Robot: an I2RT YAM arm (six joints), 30 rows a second.
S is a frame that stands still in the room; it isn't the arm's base.
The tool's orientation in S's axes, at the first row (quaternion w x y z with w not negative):
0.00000 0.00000 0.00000 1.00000
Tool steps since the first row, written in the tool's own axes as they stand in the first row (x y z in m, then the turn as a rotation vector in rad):
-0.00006 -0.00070 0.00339 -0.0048 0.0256 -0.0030
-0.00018 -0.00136 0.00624 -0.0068 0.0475 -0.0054
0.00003 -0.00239 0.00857 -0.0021 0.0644 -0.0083
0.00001 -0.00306 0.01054 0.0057 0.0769 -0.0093
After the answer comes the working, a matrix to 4 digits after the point.
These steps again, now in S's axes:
0.00006 0.00070 0.00339 0.0048 -0.0256 -0.0030
0.00018 0.00136 0.00624 0.0068 -0.0475 -0.0054
-0.00003 0.00239 0.00857 0.0021 -0.0644 -0.0083
-0.00001 0.00306 0.01054 -0.0057 -0.0769 -0.0093

The tool's axes in the first row as the columns of a matrix, in S's axes (rounded; the answer above uses it unrounded):
-1.0000 0.0000 0.0000
0.0000 -1.0000 0.0000
0.0000 0.0000 1.0000

